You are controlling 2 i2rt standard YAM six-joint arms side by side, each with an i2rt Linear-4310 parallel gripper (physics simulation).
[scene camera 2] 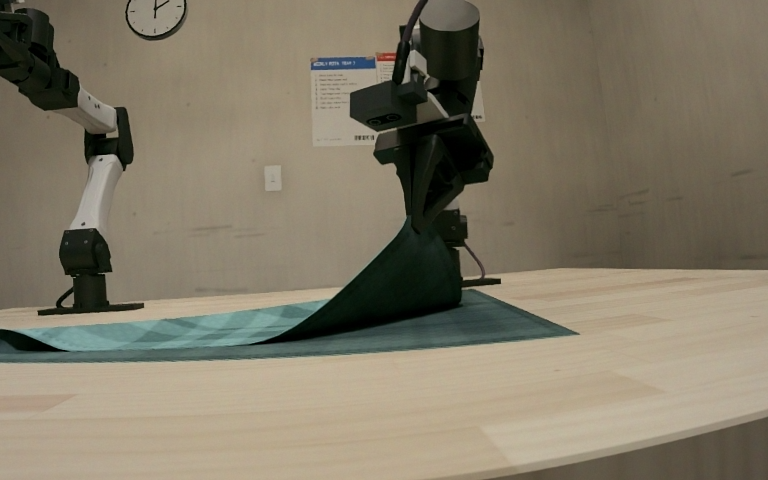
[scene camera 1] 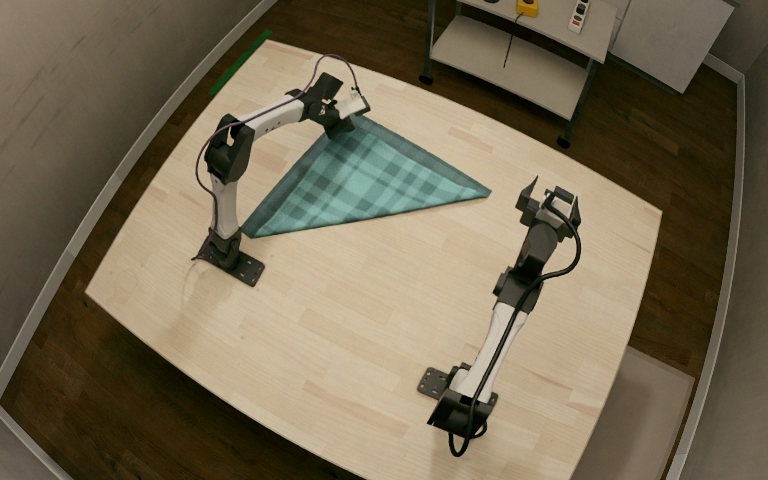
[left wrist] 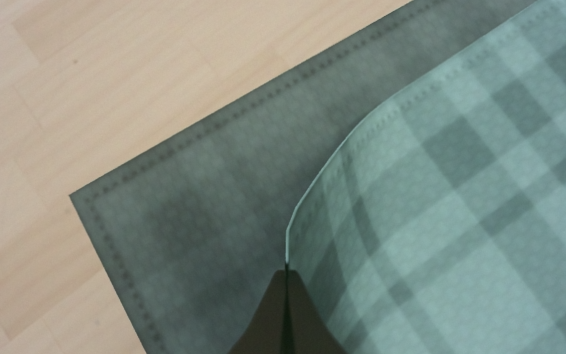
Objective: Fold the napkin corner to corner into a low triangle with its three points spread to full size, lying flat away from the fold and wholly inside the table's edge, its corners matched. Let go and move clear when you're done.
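The teal plaid napkin [scene camera 1: 362,181] [scene camera 2: 186,331] [left wrist: 480,200] is folded over, its light plaid upper layer lying above a dark lower layer that shows as a border along two edges. My left gripper [scene camera 2: 415,223] [left wrist: 286,283] is shut on the upper layer's corner and holds it raised above the lower layer. In the left wrist view the lower layer's corner lies flat on the wood, apart from the held corner. In scene camera 1 the left fingertips are hidden by the gripper's body. My right gripper [scene camera 1: 548,189] is open and empty, to the right of the napkin.
The wooden table [scene camera 1: 351,294] [scene camera 2: 339,418] carries both arm bases. The far table edge runs behind the napkin. A grey trolley [scene camera 1: 603,50] with a yellow item and a power strip stands beyond that edge. A green strip [scene camera 1: 240,62] lies beside the table's upper-left corner.
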